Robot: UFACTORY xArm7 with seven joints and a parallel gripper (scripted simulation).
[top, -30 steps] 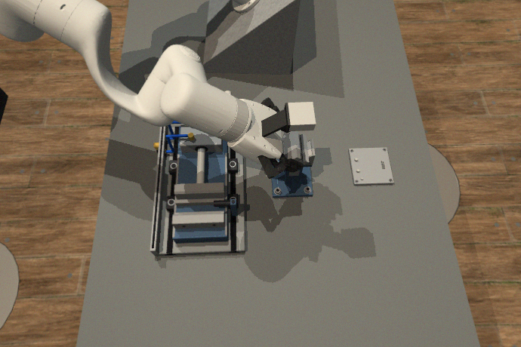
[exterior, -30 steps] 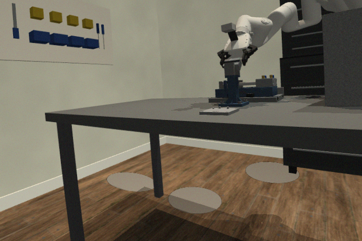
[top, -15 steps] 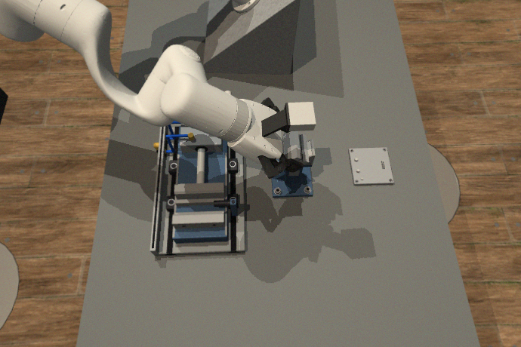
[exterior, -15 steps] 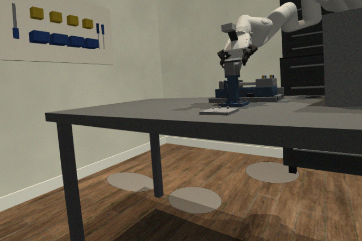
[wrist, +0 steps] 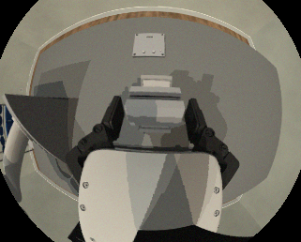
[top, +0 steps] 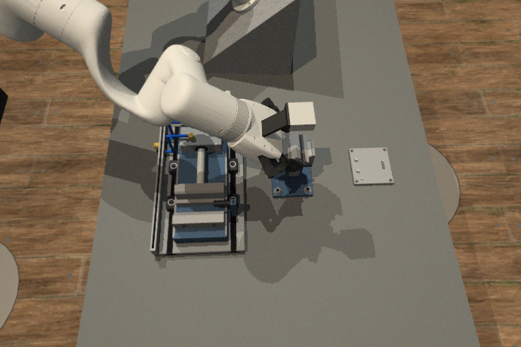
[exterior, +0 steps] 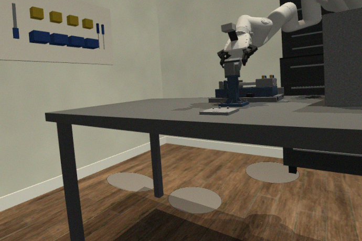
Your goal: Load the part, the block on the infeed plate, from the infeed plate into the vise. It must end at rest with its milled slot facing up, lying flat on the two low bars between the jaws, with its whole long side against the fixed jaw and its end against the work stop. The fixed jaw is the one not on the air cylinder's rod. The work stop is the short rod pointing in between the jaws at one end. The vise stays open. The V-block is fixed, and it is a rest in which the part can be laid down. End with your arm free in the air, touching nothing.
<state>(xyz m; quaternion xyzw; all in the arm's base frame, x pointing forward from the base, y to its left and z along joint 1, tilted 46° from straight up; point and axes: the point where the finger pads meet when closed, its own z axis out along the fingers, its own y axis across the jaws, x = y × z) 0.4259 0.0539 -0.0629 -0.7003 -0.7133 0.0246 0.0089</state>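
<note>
My hand is 10 mm to the right of the part and 10 mm above it. The rest, counted from my hand: V-block post (110 mm below, 10 mm to the left); then cylinder rod (190 mm to the right, 90 mm below, 10 mm ahead); then work stop (140 mm to the right, 90 mm ahead, 80 mm below).
</note>
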